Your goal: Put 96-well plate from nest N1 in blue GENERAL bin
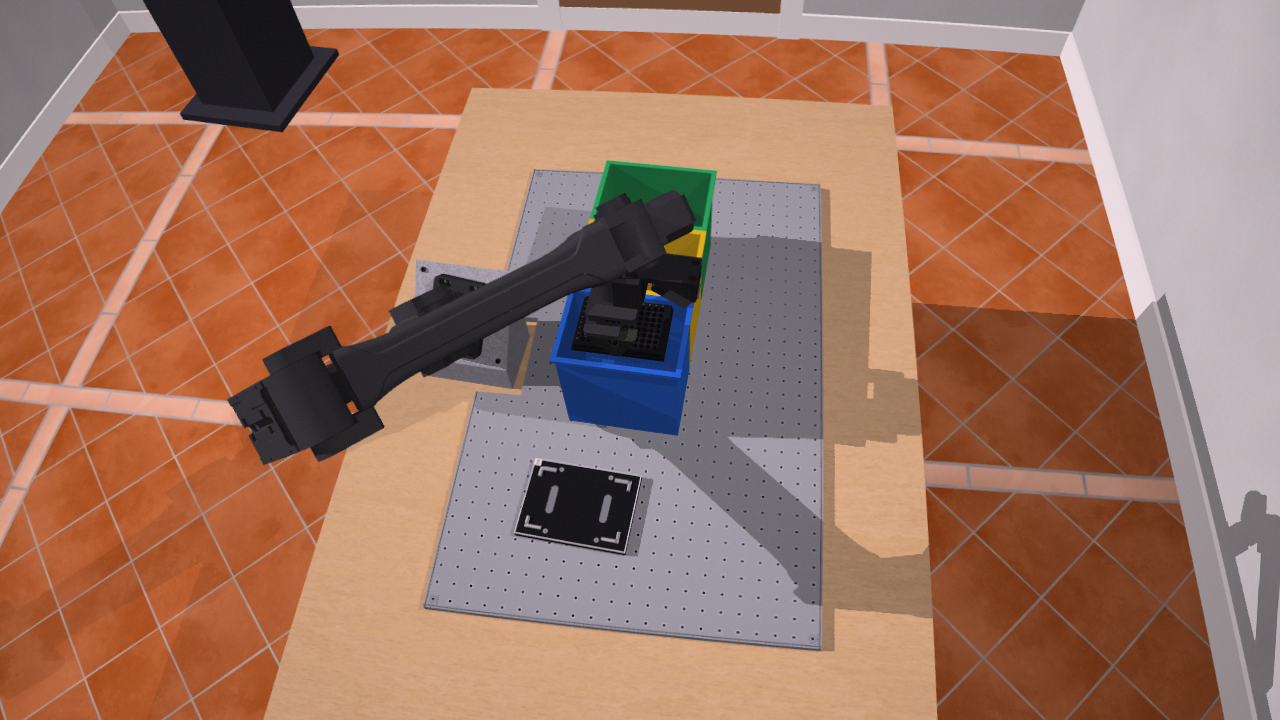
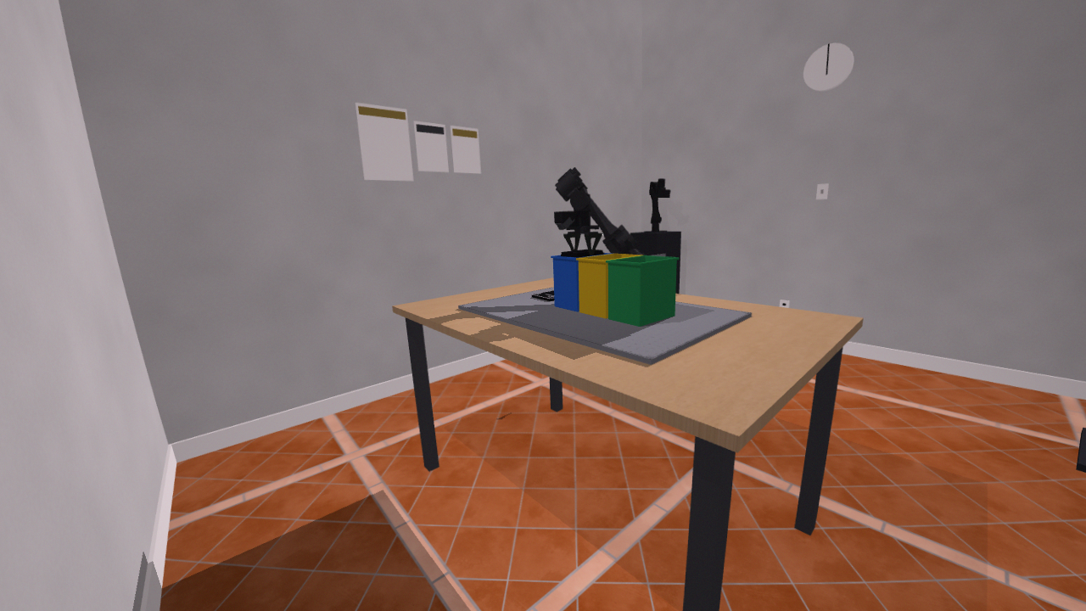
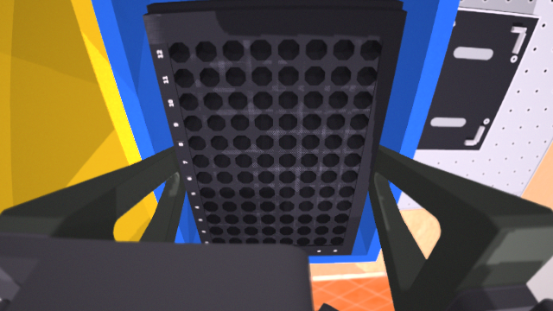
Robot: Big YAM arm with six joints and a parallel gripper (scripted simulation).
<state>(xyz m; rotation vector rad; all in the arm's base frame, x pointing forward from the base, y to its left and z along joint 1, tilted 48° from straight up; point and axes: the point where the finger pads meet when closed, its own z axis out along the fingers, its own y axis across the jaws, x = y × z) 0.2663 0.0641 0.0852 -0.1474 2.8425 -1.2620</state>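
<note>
Now: the blue bin 100 mm below my hand. Round my hand: yellow bin (10 mm behind, 130 mm to the left, 100 mm below); then plate nest N1 (20 mm behind, 200 mm to the right, 180 mm below); then black 96-well plate (right at my hand).
</note>
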